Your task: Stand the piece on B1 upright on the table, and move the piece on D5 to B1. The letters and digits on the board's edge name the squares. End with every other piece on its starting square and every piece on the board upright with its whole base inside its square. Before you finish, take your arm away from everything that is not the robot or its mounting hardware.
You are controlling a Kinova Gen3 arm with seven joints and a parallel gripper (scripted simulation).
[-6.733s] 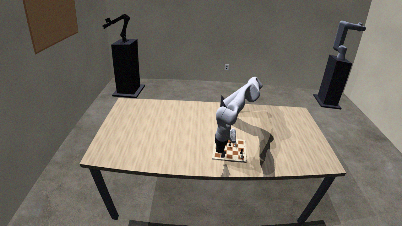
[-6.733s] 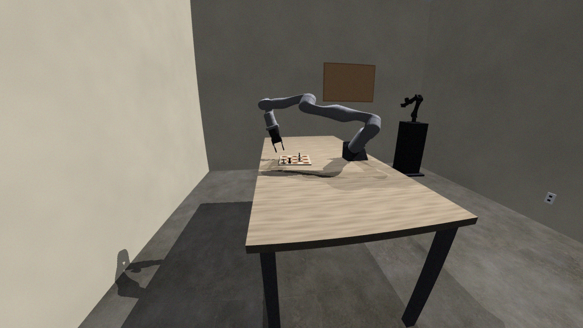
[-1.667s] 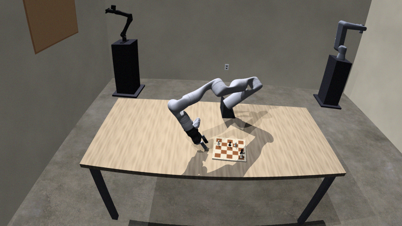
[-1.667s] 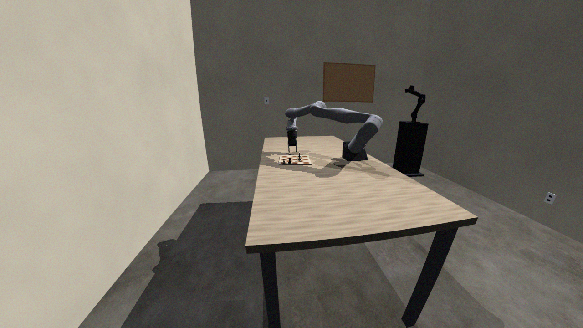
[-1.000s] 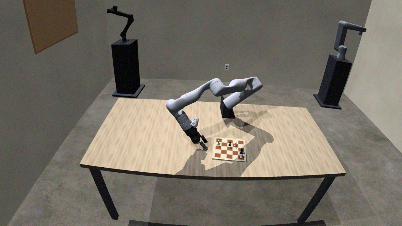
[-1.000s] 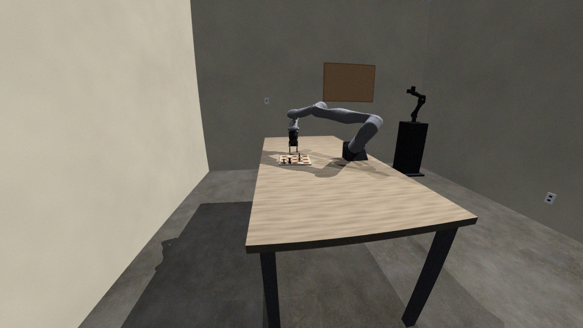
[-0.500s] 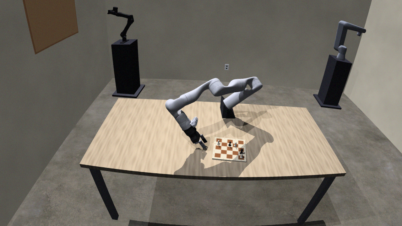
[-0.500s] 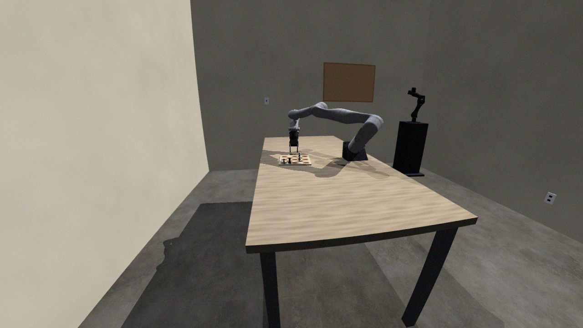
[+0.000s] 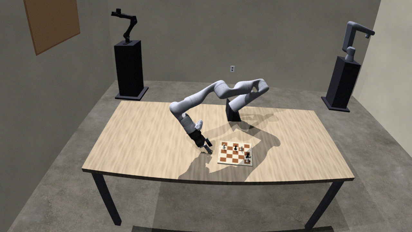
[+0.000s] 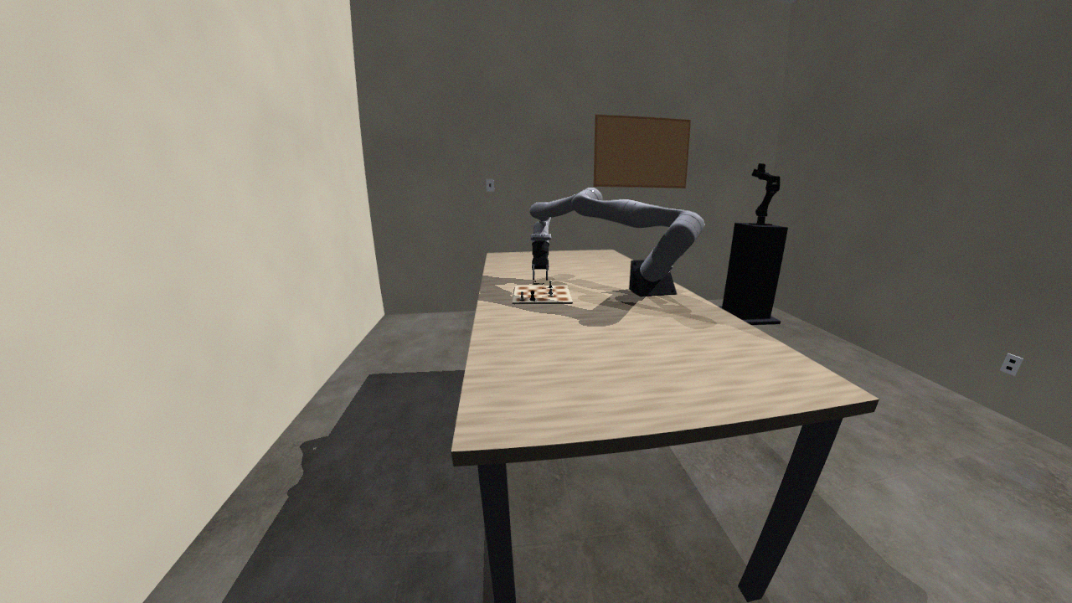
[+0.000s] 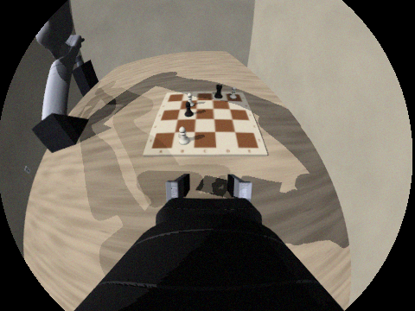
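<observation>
Now: hand 17 cm to the right of the chessboard and 3 cm above it.
</observation>
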